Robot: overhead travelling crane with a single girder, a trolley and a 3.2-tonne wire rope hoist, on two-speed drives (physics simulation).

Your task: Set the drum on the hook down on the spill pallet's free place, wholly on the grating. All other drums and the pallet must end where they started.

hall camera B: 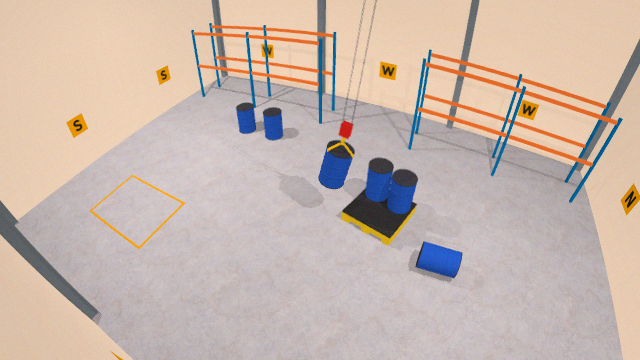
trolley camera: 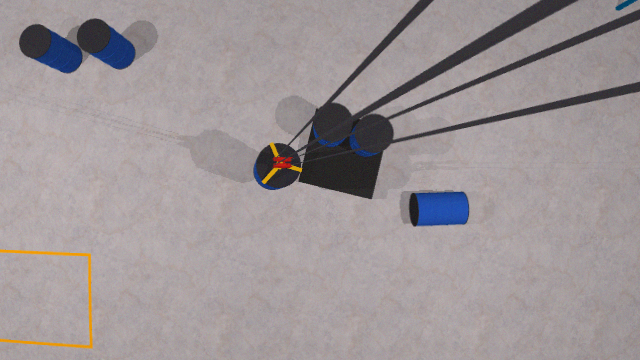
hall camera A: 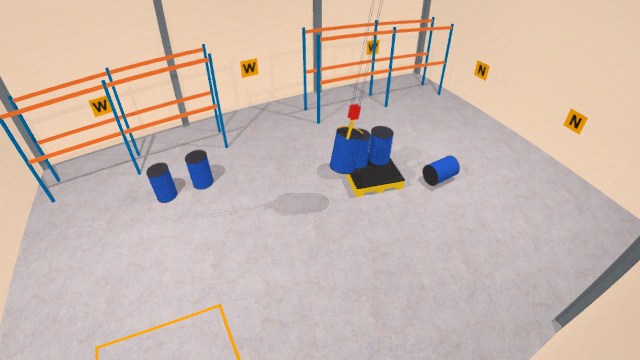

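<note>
My gripper (hall camera A: pixel 351 131) (hall camera B: pixel 342 146) (trolley camera: pixel 281 164), a yellow three-armed grab under the red hook block, is shut on a blue drum (hall camera A: pixel 344 152) (hall camera B: pixel 335 169) (trolley camera: pixel 267 172). The drum hangs slightly tilted above the floor. In the trolley view it is left of the spill pallet (hall camera A: pixel 375 177) (hall camera B: pixel 371 215) (trolley camera: pixel 340 175), its rim close to the pallet's edge. Two drums stand on the pallet's far side: one (hall camera A: pixel 363 155) (hall camera B: pixel 379 181) (trolley camera: pixel 332 122), partly hidden in hall camera A, and another (hall camera A: pixel 381 147) (hall camera B: pixel 401 192) (trolley camera: pixel 372 134). The near part of the grating is bare.
A drum (hall camera A: pixel 442 170) (hall camera B: pixel 440 260) (trolley camera: pixel 442 208) lies on its side on the floor beside the pallet. Two drums (hall camera A: pixel 162 185) (hall camera A: pixel 200 170) stand apart on the floor. Racks (hall camera A: pixel 218 100) (hall camera A: pixel 318 80) stand along the W wall. An orange rectangle (hall camera B: pixel 158 189) (trolley camera: pixel 90 300) marks the floor.
</note>
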